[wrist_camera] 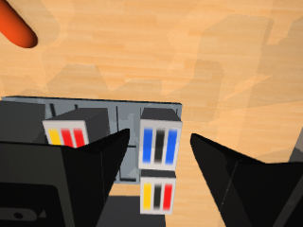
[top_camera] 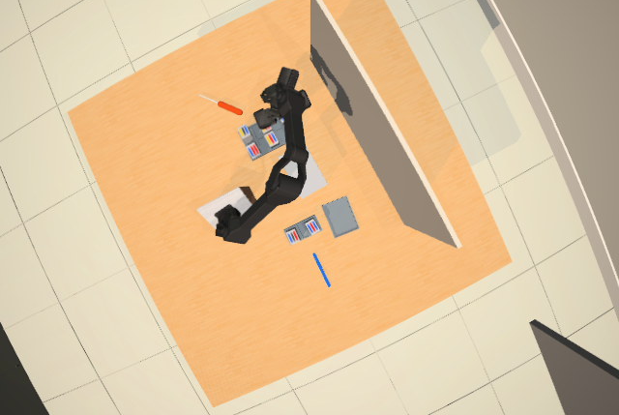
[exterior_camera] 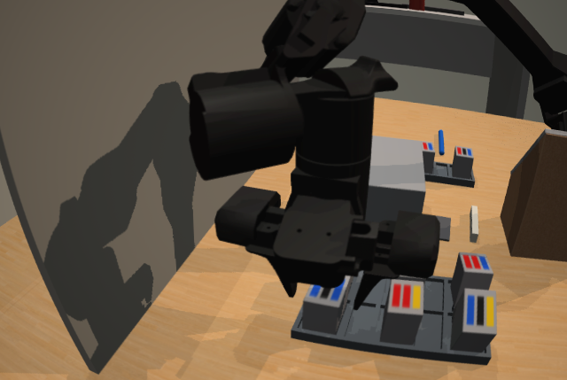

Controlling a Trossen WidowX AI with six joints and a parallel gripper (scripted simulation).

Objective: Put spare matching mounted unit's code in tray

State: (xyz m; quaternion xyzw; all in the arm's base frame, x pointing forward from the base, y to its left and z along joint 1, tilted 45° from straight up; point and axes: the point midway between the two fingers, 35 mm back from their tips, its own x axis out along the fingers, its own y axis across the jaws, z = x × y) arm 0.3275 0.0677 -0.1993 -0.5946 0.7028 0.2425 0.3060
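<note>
Right now my gripper tip is 6 cm to the left of the red-black-yellow spare, 1 cm below it and 1 cm past it. The rest, counted from my gripper tip: tall grey panel 22 cm to the right, 19 cm above, 18 cm ahead; grey mounted unit 20 cm to the right, 5 cm behind, 2 cm above; small rack 38 cm to the right, 17 cm behind, 3 cm below.
</note>
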